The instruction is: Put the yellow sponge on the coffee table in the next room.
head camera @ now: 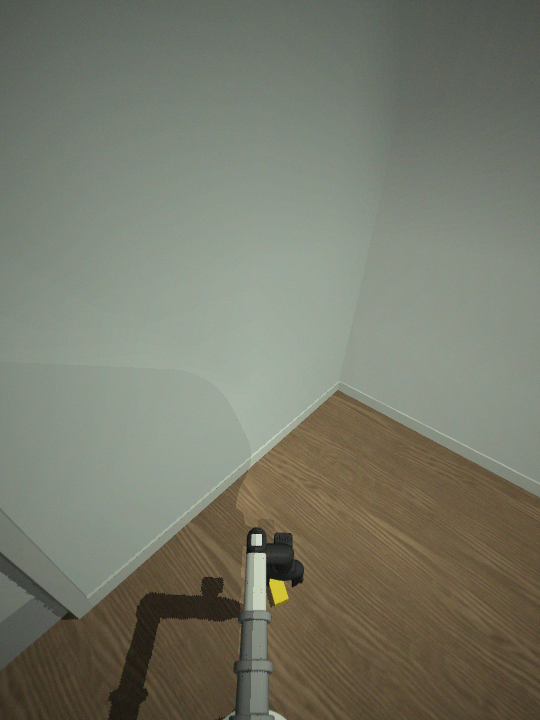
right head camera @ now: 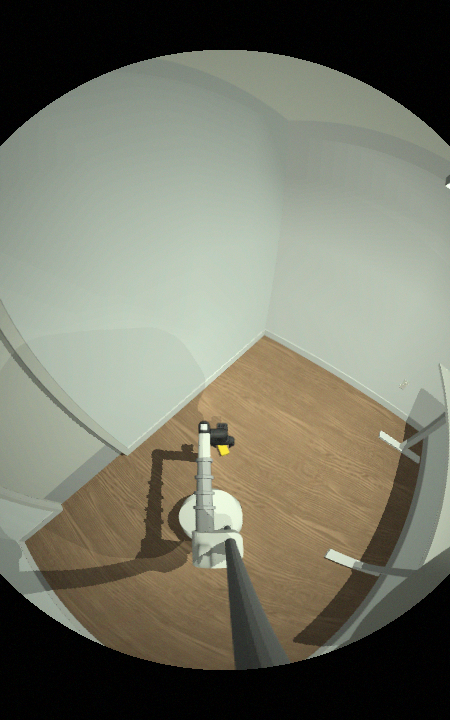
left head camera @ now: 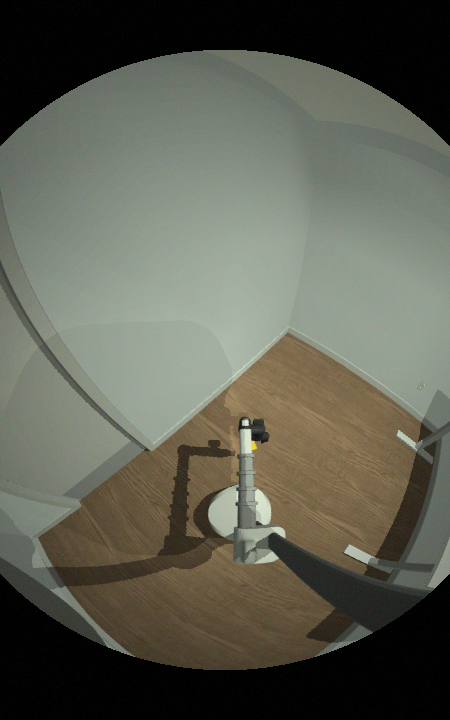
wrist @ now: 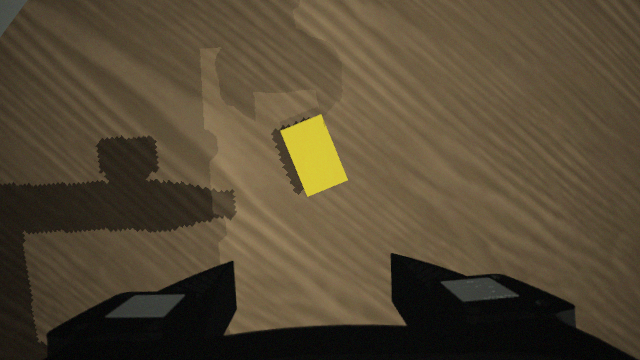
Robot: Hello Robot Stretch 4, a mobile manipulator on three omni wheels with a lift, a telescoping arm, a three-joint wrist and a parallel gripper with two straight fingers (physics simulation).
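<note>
The yellow sponge (head camera: 278,592) (left head camera: 254,445) (right head camera: 223,449) (wrist: 314,155) lies flat on the wooden floor. In the wrist view it is a little above the image centre, turned slightly, beyond the fingertips and roughly in line with the gap between them. My gripper (wrist: 313,281) is open and empty, pointing down above the floor, apart from the sponge. In the head views the gripper and wrist partly cover the sponge's upper end. The coffee table of the task cannot be made out in these views.
A pale wall (head camera: 174,261) with a baseboard runs close beyond the arm and meets a second wall (head camera: 465,302) in a corner. A door frame edge (head camera: 34,564) stands at the left. Furniture with white feet (left head camera: 356,553) (right head camera: 343,558) stands at the right.
</note>
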